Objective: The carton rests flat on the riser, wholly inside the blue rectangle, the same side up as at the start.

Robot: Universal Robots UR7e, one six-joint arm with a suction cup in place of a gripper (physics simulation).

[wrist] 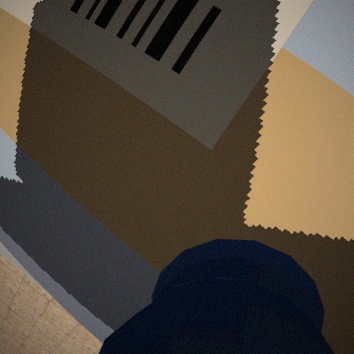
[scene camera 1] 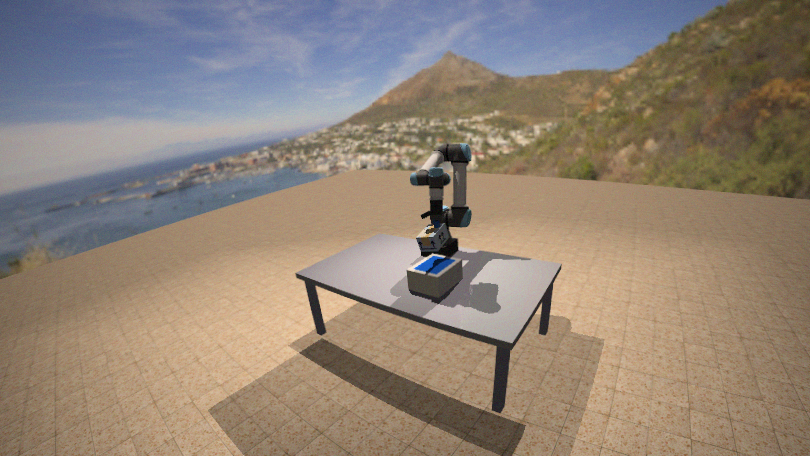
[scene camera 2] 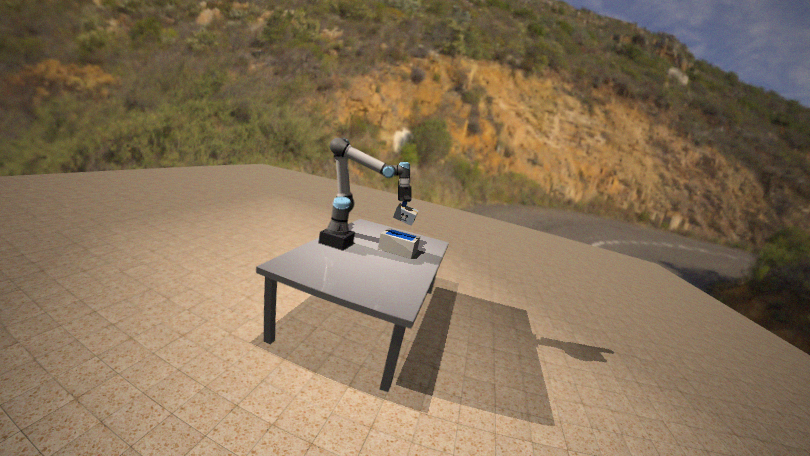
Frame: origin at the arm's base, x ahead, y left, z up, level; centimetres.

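Seen in the pictures: hand, tool point: (wrist: 209,274) (scene camera 1: 436,228) (scene camera 2: 404,207); arm's base, link origin: (scene camera 2: 337,231).
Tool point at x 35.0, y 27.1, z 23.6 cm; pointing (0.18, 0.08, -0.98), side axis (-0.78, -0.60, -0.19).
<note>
Pixels of each thing's middle, then the offset from my tool point to it. Level surfaces: height alone.
- carton, body centre: (wrist: 194,126) (scene camera 1: 433,237) (scene camera 2: 405,214) dx +2.4, dy -0.9, dz -4.5 cm
- riser, body centre: (scene camera 1: 435,274) (scene camera 2: 399,242) dx +2.2, dy -0.9, dz -26.3 cm
- blue rectangle, body centre: (scene camera 1: 435,264) (scene camera 2: 401,234) dx +2.2, dy -0.9, dz -20.3 cm
- grey table, surface height: dz -32.3 cm
My suction gripper (scene camera 1: 437,224) (scene camera 2: 404,204) (wrist: 238,260) is on the upper face of the carton (scene camera 1: 427,243) (scene camera 2: 409,215) (wrist: 150,150) and holds it in the air. The carton is white-grey with a tan tape band, a barcode label and arrow marks. It hangs tilted above the riser, with a gap between them in the scene camera 2 view. The riser (scene camera 1: 425,282) (scene camera 2: 396,245) is a beige block on the table. The blue rectangle (scene camera 1: 423,264) (scene camera 2: 404,235) on its top is partly in shadow. The contact under the cup is hidden in the wrist view.
The grey table (scene camera 1: 351,273) (scene camera 2: 340,277) carries the riser and the arm's black base (scene camera 2: 336,238). The base stands behind the riser in the scene camera 1 view. Shadows of the arm and carton fall across the table. Tiled floor surrounds it.
</note>
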